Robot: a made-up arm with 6 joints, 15 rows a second.
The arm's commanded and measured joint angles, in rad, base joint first. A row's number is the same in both.
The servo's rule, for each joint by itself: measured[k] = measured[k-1] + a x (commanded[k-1-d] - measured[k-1]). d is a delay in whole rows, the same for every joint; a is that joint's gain. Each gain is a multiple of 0.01, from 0.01 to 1. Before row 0 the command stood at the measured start. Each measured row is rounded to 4 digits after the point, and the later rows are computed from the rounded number. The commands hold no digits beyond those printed.
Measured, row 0:
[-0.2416 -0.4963 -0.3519 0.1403 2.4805 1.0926]
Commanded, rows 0 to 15:
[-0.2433 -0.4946 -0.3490 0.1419 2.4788 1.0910]
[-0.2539 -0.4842 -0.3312 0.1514 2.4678 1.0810]
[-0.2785 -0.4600 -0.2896 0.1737 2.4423 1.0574]
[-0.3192 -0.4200 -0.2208 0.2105 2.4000 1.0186]
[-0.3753 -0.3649 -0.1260 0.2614 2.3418 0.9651]
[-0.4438 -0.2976 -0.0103 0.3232 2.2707 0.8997]
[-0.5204 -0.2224 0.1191 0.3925 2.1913 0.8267]
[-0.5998 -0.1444 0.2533 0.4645 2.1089 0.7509]
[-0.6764 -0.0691 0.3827 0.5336 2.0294 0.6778]
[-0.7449 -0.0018 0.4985 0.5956 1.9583 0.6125]
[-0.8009 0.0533 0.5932 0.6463 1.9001 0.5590]
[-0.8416 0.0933 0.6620 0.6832 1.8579 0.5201]
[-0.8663 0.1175 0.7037 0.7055 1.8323 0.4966]
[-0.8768 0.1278 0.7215 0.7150 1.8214 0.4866]
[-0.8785 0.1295 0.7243 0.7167 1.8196 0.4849]
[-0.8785 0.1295 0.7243 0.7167 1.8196 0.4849]
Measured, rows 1 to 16:
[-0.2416 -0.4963 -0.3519 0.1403 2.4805 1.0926]
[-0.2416 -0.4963 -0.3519 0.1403 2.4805 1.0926]
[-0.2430 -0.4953 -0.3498 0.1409 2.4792 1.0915]
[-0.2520 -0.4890 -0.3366 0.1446 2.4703 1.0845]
[-0.2740 -0.4725 -0.3032 0.1548 2.4485 1.0663]
[-0.3115 -0.4426 -0.2447 0.1743 2.4107 1.0343]
[-0.3645 -0.3983 -0.1604 0.2048 2.3570 0.9879]
[-0.4303 -0.3409 -0.0538 0.2462 2.2897 0.9288]
[-0.5051 -0.2734 0.0690 0.2974 2.2129 0.8604]
[-0.5837 -0.1999 0.1999 0.3559 2.1318 0.7870]
[-0.6606 -0.1253 0.3297 0.4181 2.0519 0.7138]
[-0.7306 -0.0549 0.4495 0.4802 1.9789 0.6459]
[-0.7889 0.0068 0.5515 0.5383 1.9174 0.5877]
[-0.8326 0.0561 0.6300 0.5890 1.8710 0.5424]
[-0.8606 0.0911 0.6823 0.6298 1.8408 0.5117]
[-0.8740 0.1120 0.7101 0.6596 1.8257 0.4949]
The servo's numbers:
d 2
a 0.83 0.57 0.71 0.35 0.78 0.67

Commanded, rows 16 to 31:
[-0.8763 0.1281 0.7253 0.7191 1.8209 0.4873]
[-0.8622 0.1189 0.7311 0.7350 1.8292 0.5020]
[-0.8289 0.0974 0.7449 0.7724 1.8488 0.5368]
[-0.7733 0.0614 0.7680 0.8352 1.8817 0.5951]
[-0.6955 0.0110 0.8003 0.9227 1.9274 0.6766]
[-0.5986 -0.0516 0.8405 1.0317 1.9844 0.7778]
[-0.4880 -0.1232 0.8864 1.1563 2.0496 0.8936]
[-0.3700 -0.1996 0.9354 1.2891 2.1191 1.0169]
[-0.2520 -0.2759 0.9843 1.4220 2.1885 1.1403]
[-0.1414 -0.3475 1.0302 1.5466 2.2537 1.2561]
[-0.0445 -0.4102 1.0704 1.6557 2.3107 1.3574]
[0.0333 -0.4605 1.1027 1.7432 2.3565 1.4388]
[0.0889 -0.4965 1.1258 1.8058 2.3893 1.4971]
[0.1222 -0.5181 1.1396 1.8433 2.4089 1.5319]
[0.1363 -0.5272 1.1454 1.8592 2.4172 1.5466]
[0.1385 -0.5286 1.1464 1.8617 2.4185 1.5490]
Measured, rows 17 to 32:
[-0.8777 0.1220 0.7202 0.6796 1.8209 0.4882]
[-0.8784 0.1263 0.7231 0.6926 1.8199 0.4860]
[-0.8767 0.1273 0.7247 0.7019 1.8207 0.4869]
[-0.8647 0.1225 0.7292 0.7135 1.8273 0.4970]
[-0.8350 0.1082 0.7403 0.7341 1.8441 0.5237]
[-0.7838 0.0815 0.7600 0.7695 1.8734 0.5715]
[-0.7105 0.0413 0.7886 0.8231 1.9155 0.6419]
[-0.6176 -0.0117 0.8254 0.8961 1.9692 0.7330]
[-0.5100 -0.0753 0.8687 0.9872 2.0319 0.8406]
[-0.3938 -0.1462 0.9161 1.0929 2.0999 0.9587]
[-0.2761 -0.2201 0.9645 1.2081 2.1690 1.0804]
[-0.1643 -0.2927 1.0111 1.3266 2.2351 1.1981]
[-0.0649 -0.3597 1.0532 1.4418 2.2941 1.3048]
[0.0166 -0.4172 1.0883 1.5473 2.3428 1.3946]
[0.0766 -0.4624 1.1149 1.6378 2.3791 1.4633]
[0.1144 -0.4941 1.1324 1.7097 2.4023 1.5093]

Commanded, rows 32 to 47:
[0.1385 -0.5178 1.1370 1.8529 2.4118 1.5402]
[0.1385 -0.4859 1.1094 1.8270 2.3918 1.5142]
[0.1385 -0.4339 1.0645 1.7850 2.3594 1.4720]
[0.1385 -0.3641 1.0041 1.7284 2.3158 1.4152]
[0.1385 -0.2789 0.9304 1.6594 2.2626 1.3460]
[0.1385 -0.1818 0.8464 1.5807 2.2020 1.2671]
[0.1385 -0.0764 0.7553 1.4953 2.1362 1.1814]
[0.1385 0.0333 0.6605 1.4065 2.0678 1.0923]
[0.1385 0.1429 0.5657 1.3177 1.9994 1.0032]
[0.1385 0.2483 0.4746 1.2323 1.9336 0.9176]
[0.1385 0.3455 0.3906 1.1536 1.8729 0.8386]
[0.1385 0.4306 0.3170 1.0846 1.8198 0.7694]
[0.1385 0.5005 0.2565 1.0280 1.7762 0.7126]
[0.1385 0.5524 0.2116 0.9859 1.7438 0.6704]
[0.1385 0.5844 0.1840 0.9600 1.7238 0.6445]
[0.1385 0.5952 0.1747 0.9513 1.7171 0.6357]
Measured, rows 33 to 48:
[0.1326 -0.5130 1.1416 1.7620 2.4139 1.5343]
[0.1375 -0.5219 1.1450 1.7969 2.4175 1.5441]
[0.1383 -0.5196 1.1393 1.8165 2.4131 1.5415]
[0.1385 -0.5004 1.1181 1.8202 2.3965 1.5232]
[0.1385 -0.4625 1.0800 1.8079 2.3676 1.4889]
[0.1385 -0.4064 1.0261 1.7801 2.3272 1.4395]
[0.1385 -0.3337 0.9582 1.7379 2.2768 1.3769]
[0.1385 -0.2471 0.8788 1.6829 2.2185 1.3033]
[0.1385 -0.1498 0.7911 1.6172 2.1543 1.2216]
[0.1385 -0.0454 0.6984 1.5435 2.0868 1.1350]
[0.1385 0.0619 0.6042 1.4645 2.0186 1.0467]
[0.1385 0.1681 0.5122 1.3832 1.9523 0.9602]
[0.1385 0.2692 0.4259 1.3028 1.8904 0.8787]
[0.1385 0.3612 0.3486 1.2264 1.8353 0.8055]
[0.1385 0.4406 0.2832 1.1570 1.7892 0.7433]
[0.1385 0.5043 0.2324 1.0971 1.7538 0.6945]

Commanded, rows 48 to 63:
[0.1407 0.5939 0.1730 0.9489 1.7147 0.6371]
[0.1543 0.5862 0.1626 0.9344 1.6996 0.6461]
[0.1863 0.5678 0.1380 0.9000 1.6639 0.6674]
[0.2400 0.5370 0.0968 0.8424 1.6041 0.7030]
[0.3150 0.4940 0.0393 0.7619 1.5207 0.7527]
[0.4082 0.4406 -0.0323 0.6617 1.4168 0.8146]
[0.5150 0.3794 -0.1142 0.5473 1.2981 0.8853]
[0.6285 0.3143 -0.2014 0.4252 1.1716 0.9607]
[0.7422 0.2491 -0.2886 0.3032 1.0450 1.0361]
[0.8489 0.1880 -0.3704 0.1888 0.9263 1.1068]
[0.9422 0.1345 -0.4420 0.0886 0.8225 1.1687]
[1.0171 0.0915 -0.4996 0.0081 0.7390 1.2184]
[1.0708 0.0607 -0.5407 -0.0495 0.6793 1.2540]
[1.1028 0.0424 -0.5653 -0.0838 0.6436 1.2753]
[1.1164 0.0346 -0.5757 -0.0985 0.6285 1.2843]
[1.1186 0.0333 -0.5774 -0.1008 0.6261 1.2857]
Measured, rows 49 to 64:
[0.1385 0.5500 0.1980 1.0491 1.7304 0.6610]
[0.1385 0.5758 0.1815 1.0149 1.7200 0.6440]
[0.1403 0.5861 0.1755 0.9918 1.7159 0.6394]
[0.1519 0.5862 0.1663 0.9717 1.7032 0.6439]
[0.1805 0.5757 0.1462 0.9466 1.6725 0.6596]
[0.2299 0.5536 0.1111 0.9101 1.6191 0.6887]
[0.3005 0.5196 0.0601 0.8582 1.5423 0.7316]
[0.3899 0.4746 -0.0055 0.7894 1.4444 0.7872]
[0.4937 0.4203 -0.0827 0.7047 1.3303 0.8529]
[0.6056 0.3599 -0.1670 0.6069 1.2065 0.9251]
[0.7190 0.2967 -0.2533 0.5006 1.0805 0.9995]
[0.8268 0.2347 -0.3364 0.3915 0.9602 1.0714]
[0.9226 0.1776 -0.4114 0.2855 0.8528 1.1366]
[1.0010 0.1285 -0.4740 0.1884 0.7640 1.1914]
[1.0589 0.0899 -0.5214 0.1051 0.6979 1.2333]
[1.0953 0.0628 -0.5526 0.0390 0.6555 1.2614]

